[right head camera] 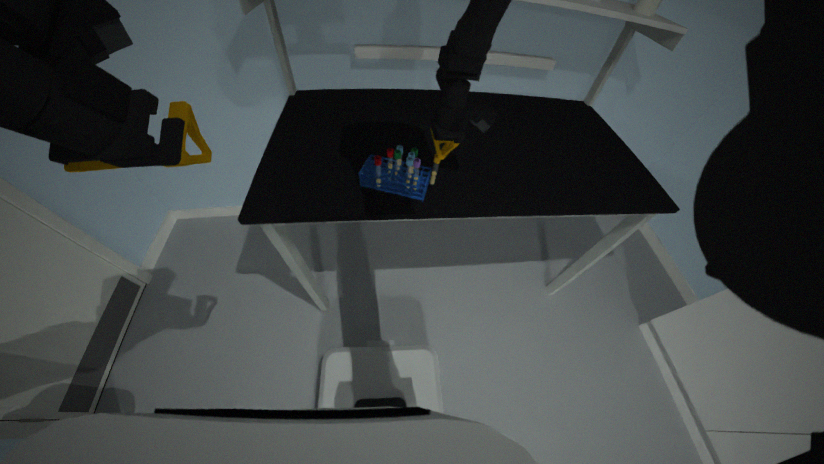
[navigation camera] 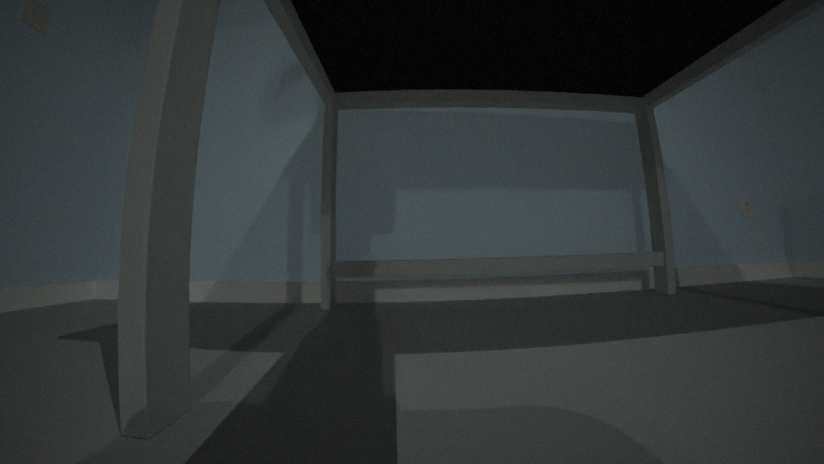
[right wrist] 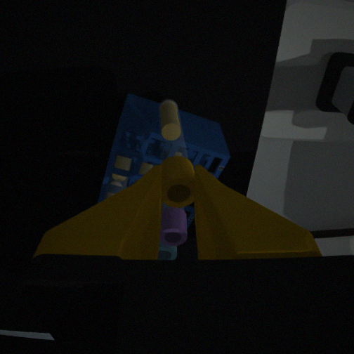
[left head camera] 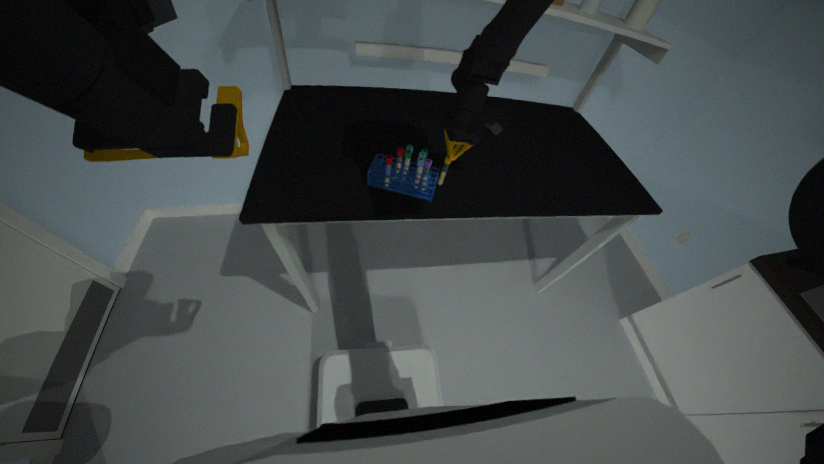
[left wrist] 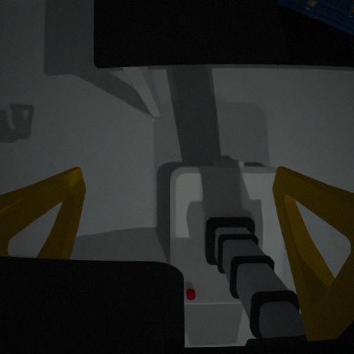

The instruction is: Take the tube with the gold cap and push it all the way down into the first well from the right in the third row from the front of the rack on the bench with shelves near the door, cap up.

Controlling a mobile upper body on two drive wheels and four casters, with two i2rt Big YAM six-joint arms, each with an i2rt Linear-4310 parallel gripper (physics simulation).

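Frame: origin at the left arm's base, x back, y right, z up, level; millimetres.
Where they show: left gripper, fingertip midpoint: (right head camera: 176,158) (left head camera: 206,150); right gripper, fingertip midpoint: (right head camera: 440,157) (left head camera: 451,158).
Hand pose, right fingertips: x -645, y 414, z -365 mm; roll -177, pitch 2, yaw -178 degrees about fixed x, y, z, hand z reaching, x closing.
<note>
Each offset is from my right fingertips to the top centre of the thing. "spot": to the spot under its first point. Level surfaces: height alone.
My right gripper (left head camera: 448,159) (right head camera: 437,160) (right wrist: 177,175) is shut on the tube with the gold cap @(dx -2, dy -8, dz +6 mm) (left head camera: 442,174) (right head camera: 433,175) (right wrist: 171,122). It holds the tube cap up, slightly tilted, at the right end of the blue rack in the head views. The blue rack @(dx -28, dy -118, dz -73 mm) (left head camera: 400,190) (right head camera: 392,190) (right wrist: 200,131) stands on the black bench @(dz -130 mm) (left head camera: 547,172) (right head camera: 553,172) and holds several capped tubes. In the right wrist view the held tube overlaps the rack; its height over the rack is hard to tell. The target well cannot be made out clearly. My left gripper (left wrist: 178,177) is open and empty, left of the bench.
Tubes with red (left head camera: 388,159), green @(spot: dx -27, dy -114, dz -15 mm) (left head camera: 408,154), light blue @(spot: dx -12, dy -77, dz -11 mm) (left head camera: 422,157) and purple @(spot: dx +8, dy -65, dz -14 mm) (left head camera: 427,163) caps stand up in the rack. Shelf posts (left head camera: 277,51) rise behind the bench. A white cabinet (left head camera: 720,340) stands at the right. Bench legs @(spot: dx +48, dy -504, dz -798 mm) (navigation camera: 167,230) show in the navigation view.
</note>
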